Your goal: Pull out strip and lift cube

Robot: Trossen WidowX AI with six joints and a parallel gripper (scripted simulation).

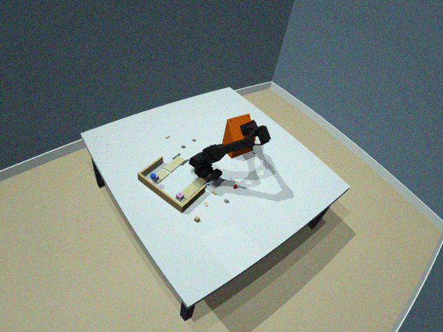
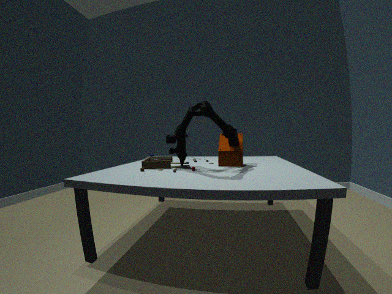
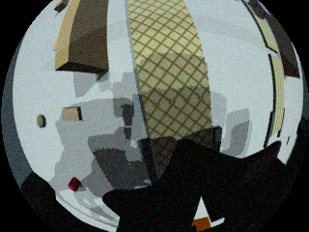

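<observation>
Now: gripper tip 90 mm short of the cross-hatched strip and 30 mm to the right of it. From my gripper tip the other things lie so: blue cube (270 mm ahead, 90 mm to the right, 60 mm above); then small red piece (140 mm to the left, 120 mm behind, 10 mm above).
</observation>
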